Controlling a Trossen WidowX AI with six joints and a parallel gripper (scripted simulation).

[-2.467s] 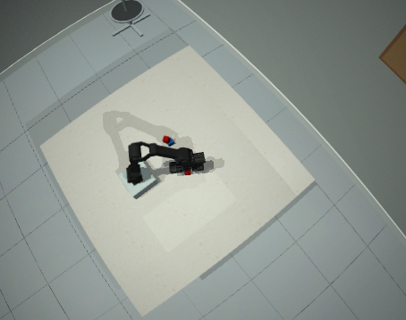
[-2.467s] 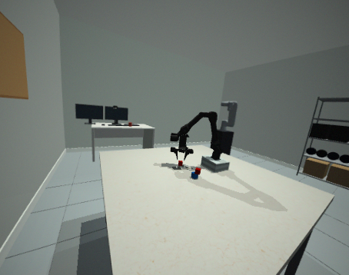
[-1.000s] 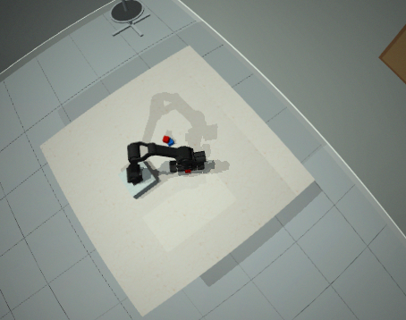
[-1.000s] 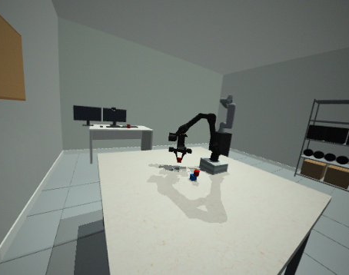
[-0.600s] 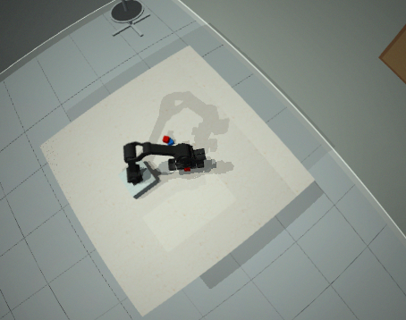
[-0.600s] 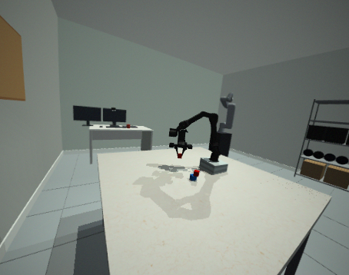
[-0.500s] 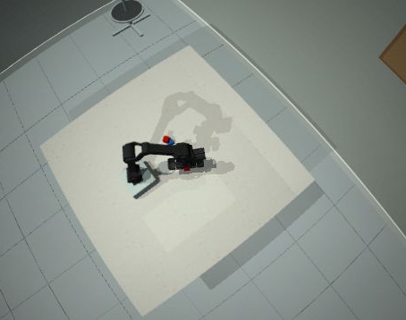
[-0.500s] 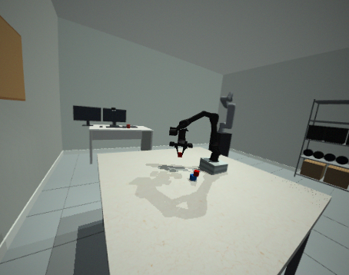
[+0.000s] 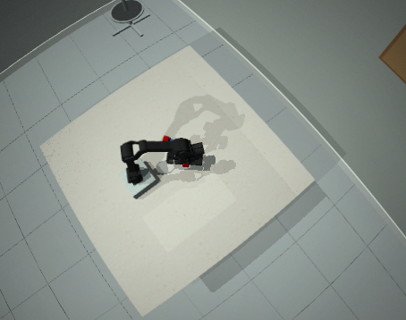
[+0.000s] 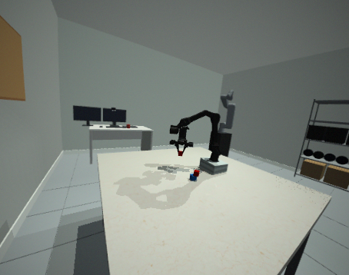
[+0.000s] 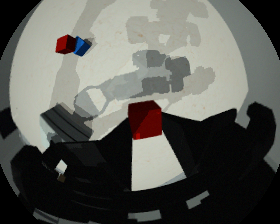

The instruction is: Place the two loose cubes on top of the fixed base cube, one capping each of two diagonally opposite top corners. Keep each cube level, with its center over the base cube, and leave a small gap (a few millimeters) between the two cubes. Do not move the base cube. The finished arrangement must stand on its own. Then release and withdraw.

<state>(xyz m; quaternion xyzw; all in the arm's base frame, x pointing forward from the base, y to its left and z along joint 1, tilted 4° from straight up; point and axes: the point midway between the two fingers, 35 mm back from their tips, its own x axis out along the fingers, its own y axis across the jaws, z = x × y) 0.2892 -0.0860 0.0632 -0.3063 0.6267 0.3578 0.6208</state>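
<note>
The blue base cube is 10 mm behind my gripper tip, 200 mm to the left of it and 110 mm below it. Round my gripper tip: red cube: right at my gripper tip.
</note>
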